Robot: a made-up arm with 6 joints.
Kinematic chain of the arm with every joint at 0, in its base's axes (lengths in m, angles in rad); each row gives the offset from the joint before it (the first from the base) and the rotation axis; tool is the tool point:
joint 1: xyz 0 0 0.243 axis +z
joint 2: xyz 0 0.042 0 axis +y
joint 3: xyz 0 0 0.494 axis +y
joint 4: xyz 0 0 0.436 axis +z
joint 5: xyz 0 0 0 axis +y
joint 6: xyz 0 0 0.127 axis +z
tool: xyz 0 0 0
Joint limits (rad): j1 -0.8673..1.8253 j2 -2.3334..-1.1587 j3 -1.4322..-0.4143 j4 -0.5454..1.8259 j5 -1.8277..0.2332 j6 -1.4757..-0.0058
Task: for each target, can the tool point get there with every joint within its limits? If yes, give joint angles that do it. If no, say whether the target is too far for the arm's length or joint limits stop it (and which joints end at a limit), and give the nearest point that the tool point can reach.
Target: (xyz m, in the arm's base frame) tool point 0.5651 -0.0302 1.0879
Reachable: no: joint limits stop it (at a limit: joint 1, joint 2, joint 3, joint 4, joint 5) | nearest point 0.2900 -0.8095 0.4710 | short by 1.031 m
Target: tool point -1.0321 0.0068 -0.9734
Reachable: no: too far | nearest point -0.6717 0.0044 -0.5486 | short by 0.557 m
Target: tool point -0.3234 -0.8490 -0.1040
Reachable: yes | joints 1.2147 -1.5212 -0.7467 1.0855 -0.3154 -0.9159
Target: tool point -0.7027 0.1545 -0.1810
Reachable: yes | joints -0.3100 -1.6167 -0.8828 1.0554 -1.4214 -1.0254
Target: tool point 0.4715 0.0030 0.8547
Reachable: no: joint limits stop it (at a limit: joint 1, joint 2, joint 3, joint 4, joint 5) | nearest point 0.2900 -0.8095 0.4710 | short by 0.917 m
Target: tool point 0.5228 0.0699 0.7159
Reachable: no: joint limits stop it (at a limit: joint 1, joint 2, joint 3, joint 4, joint 5) | nearest point 0.2900 -0.8095 0.4710 | short by 0.942 m
